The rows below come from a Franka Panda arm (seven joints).
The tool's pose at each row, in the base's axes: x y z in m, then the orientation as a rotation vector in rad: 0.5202, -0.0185, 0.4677, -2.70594, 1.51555, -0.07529; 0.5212, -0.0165, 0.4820, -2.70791, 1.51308, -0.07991; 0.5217, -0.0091, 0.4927, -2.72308, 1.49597, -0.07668; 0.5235, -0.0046, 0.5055, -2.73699, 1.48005, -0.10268; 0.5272, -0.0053, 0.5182, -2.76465, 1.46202, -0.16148; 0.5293, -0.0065, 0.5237, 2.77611, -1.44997, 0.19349; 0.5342, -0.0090, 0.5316, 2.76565, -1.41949, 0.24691; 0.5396, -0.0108, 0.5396, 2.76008, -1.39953, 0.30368; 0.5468, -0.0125, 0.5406, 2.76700, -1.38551, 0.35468; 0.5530, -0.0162, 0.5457, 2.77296, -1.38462, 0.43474
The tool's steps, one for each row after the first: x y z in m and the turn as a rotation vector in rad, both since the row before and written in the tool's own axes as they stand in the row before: -0.0009, -0.0027, -0.0142, 0.00093, 0.00284, -0.00208; -0.0058, -0.0049, -0.0106, -0.00514, 0.00008, -0.01445; -0.0025, -0.0046, -0.0126, 0.00351, 0.01678, -0.01367; 0.0032, -0.0034, -0.0124, 0.00198, 0.04092, -0.01965; 0.0026, -0.0014, -0.0052, -0.00216, 0.02396, -0.01100; 0.0057, -0.0030, -0.0072, -0.00019, 0.03975, -0.01533; 0.0058, -0.0037, -0.0070, 0.00971, 0.03686, -0.01004; 0.0057, -0.0048, 0.0004, 0.02031, 0.02643, -0.00895; 0.0076, -0.0031, -0.0033, 0.03610, 0.03840, 0.00018
